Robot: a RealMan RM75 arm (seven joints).
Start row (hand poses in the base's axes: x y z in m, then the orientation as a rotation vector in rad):
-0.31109, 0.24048, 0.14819, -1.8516, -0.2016, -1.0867
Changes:
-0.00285, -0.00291, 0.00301, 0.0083, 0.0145, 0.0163
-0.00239, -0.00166, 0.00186, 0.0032, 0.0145, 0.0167
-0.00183, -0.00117, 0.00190, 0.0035, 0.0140, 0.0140
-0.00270, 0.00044, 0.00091, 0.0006, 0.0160, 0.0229
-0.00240, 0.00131, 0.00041, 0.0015, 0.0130, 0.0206
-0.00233, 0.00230, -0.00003, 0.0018, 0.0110, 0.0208
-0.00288, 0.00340, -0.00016, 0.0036, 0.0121, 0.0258
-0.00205, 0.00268, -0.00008, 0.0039, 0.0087, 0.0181
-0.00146, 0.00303, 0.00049, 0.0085, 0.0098, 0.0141
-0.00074, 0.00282, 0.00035, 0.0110, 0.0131, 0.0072
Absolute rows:
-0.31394, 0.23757, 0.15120, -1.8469, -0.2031, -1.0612
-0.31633, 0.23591, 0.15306, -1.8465, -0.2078, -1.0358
-0.31816, 0.23474, 0.15496, -1.8462, -0.2102, -1.0127
-0.32086, 0.23518, 0.15587, -1.8468, -0.2209, -0.9818
-0.32326, 0.23649, 0.15628, -1.8456, -0.2308, -0.9553
-0.32559, 0.23879, 0.15625, -1.8430, -0.2419, -0.9305
-0.32847, 0.24219, 0.15609, -1.8376, -0.2558, -0.9012
-0.33052, 0.24487, 0.15601, -1.8325, -0.2647, -0.8805
-0.33198, 0.24790, 0.15650, -1.8246, -0.2670, -0.8615
-0.33272, 0.25072, 0.15685, -1.8175, -0.2599, -0.8442

